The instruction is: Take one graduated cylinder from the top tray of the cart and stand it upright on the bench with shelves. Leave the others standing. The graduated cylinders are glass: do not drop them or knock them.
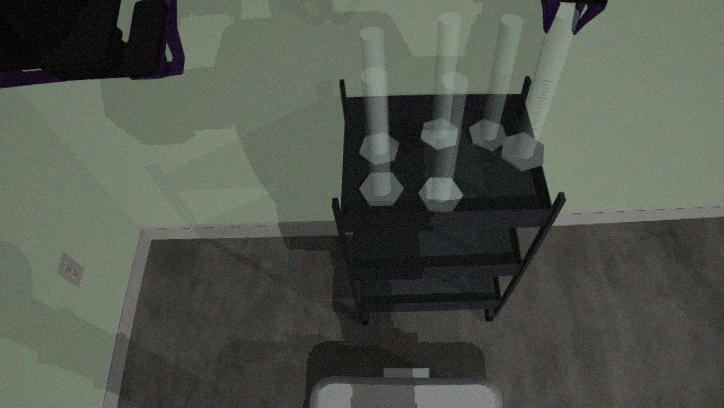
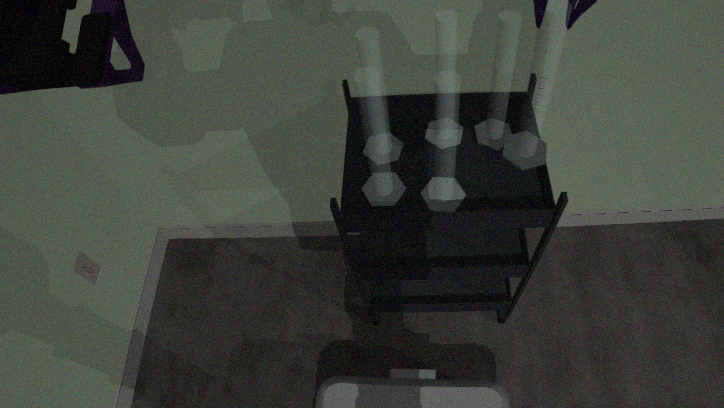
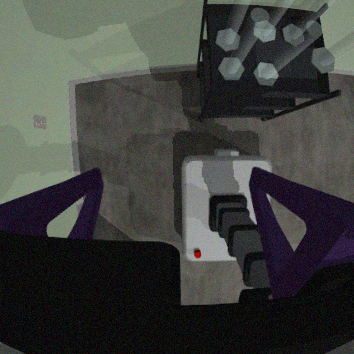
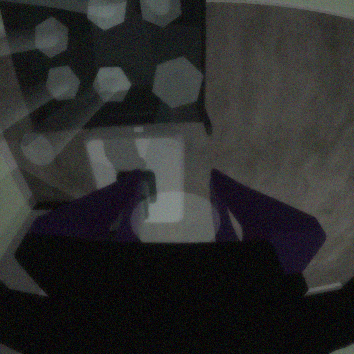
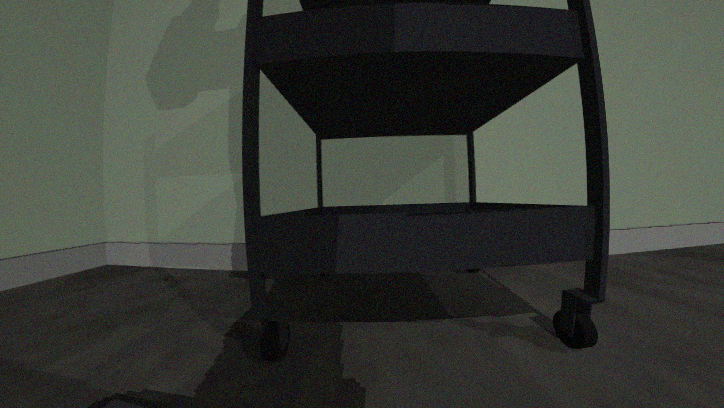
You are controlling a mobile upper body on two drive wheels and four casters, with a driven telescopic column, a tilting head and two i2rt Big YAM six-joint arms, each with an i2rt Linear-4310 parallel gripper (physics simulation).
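Frame: origin at the left arm's base, x ahead, y left, z up, level; centimetres.
Seen in the pictures: left gripper, fingertip midpoint: point(image 1: 126, 68) point(image 2: 94, 76) point(image 3: 175, 175); right gripper, fingertip midpoint: point(image 1: 559, 31) point(image 2: 552, 26) point(image 4: 175, 177).
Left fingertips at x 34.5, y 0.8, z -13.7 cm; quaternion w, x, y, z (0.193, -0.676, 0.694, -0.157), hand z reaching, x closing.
Offsets run from my left fingertips to a thing's middle. "*": to the spot under its first point.
My right gripper point(image 1: 560, 27) point(image 2: 553, 24) point(image 4: 175, 177) is shut on a clear graduated cylinder {dy -46.0, dx +31.7, dz -34.1 cm} point(image 1: 549, 70) point(image 2: 549, 60) point(image 3: 322, 59) point(image 4: 177, 82), near its top. It hangs roughly upright, its hexagonal base above the right edge of the top tray. Several other cylinders stand upright on the black cart point(image 1: 486, 217) point(image 2: 491, 218) point(image 5: 420, 30); one is the front left cylinder {* dy -17.2, dx +28.8, dz -59.8 cm} point(image 1: 381, 188) point(image 2: 383, 188) point(image 3: 231, 68) point(image 4: 63, 83), another the front middle cylinder {* dy -29.7, dx +27.4, dz -60.0 cm} point(image 1: 440, 194) point(image 2: 443, 194) point(image 3: 265, 73) point(image 4: 112, 84). My left gripper point(image 3: 175, 175) is open and empty, away from the cart. The bench does not show.
Green walls point(image 1: 633, 126) point(image 5: 663, 126) stand behind and left of the cart, with an outlet {dy +79.6, dx +19.4, dz -89.7 cm} point(image 1: 70, 269) point(image 2: 87, 267) low at the left. The robot's white base point(image 1: 455, 395) point(image 3: 197, 210) is in front of the cart. The cart's casters {* dy -50.9, dx +21.8, dz -125.7 cm} point(image 5: 576, 324) rest on the floor.
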